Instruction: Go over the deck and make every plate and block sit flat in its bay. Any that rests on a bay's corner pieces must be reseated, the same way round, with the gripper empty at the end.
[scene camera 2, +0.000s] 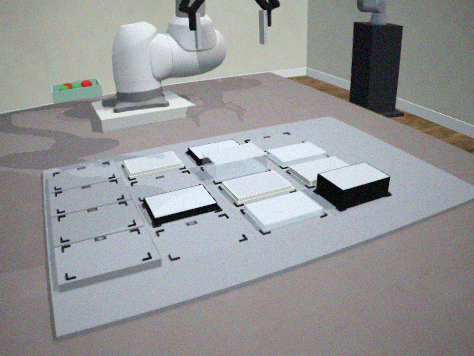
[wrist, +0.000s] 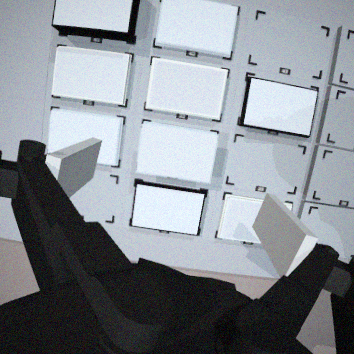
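Observation:
My gripper (scene camera 2: 230, 44) (wrist: 179, 184) is open and empty, high above the deck (scene camera 2: 400, 200) (wrist: 22, 90). A glass-clear block (scene camera 2: 235, 172) (wrist: 177, 152) looks raised over its bay; its near corner pieces are hard to see. Cream plates (scene camera 2: 152, 163) (wrist: 187, 89), pale clear plates (scene camera 2: 285, 209) (wrist: 197, 26) and black-sided blocks with white tops (scene camera 2: 181, 201) (wrist: 282, 106) lie in other bays. Another black-sided block (scene camera 2: 215, 150) (wrist: 169, 208) is behind the clear block. A tall black block (scene camera 2: 354, 186) (wrist: 94, 15) stands at the right. Small tilts cannot be told.
Raised bays (scene camera 2: 107, 262) with corner pieces line the deck's left side. The robot's white base (scene camera 2: 145, 115) stands behind the deck. A green bin (scene camera 2: 77, 92) with red and green balls is at the back left. A dark pedestal (scene camera 2: 375, 70) stands at the back right.

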